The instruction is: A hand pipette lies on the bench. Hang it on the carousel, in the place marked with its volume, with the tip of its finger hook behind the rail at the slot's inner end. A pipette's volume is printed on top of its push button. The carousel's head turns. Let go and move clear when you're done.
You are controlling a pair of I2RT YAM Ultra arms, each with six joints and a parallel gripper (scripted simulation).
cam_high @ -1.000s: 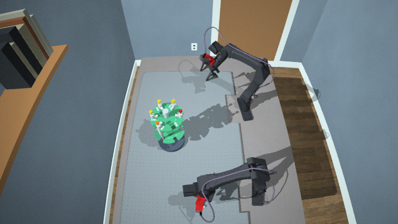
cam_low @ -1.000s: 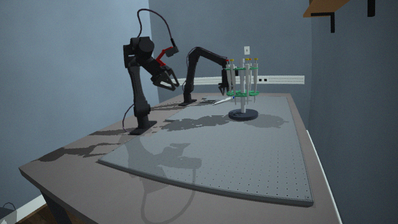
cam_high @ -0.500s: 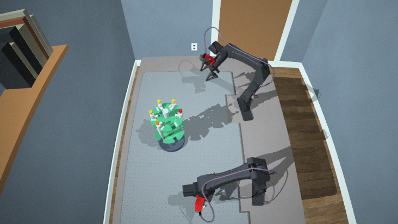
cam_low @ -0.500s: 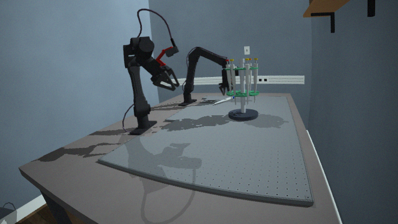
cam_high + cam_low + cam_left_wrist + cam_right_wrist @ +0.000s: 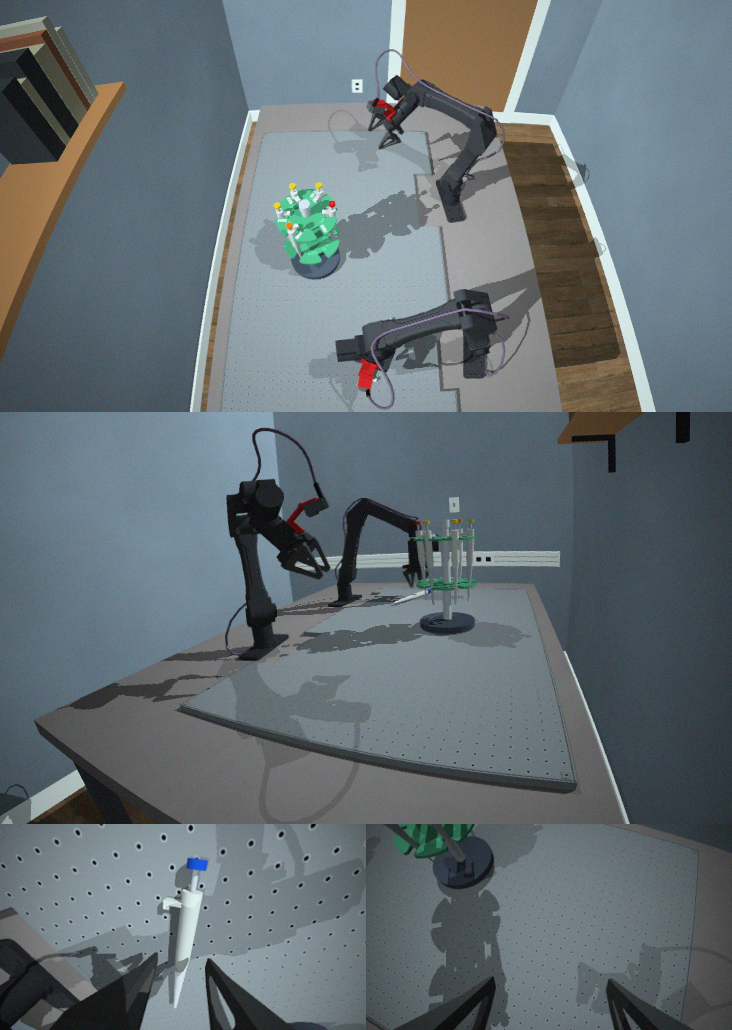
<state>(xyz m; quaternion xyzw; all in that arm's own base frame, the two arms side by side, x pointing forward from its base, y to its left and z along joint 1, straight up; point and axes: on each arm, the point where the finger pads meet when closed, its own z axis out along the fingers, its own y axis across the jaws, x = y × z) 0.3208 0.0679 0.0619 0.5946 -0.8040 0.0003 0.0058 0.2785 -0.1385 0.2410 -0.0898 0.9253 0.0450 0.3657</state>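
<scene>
The white hand pipette is 2 cm behind my left hand, 2 cm to the right of it and 4 cm below it.
</scene>
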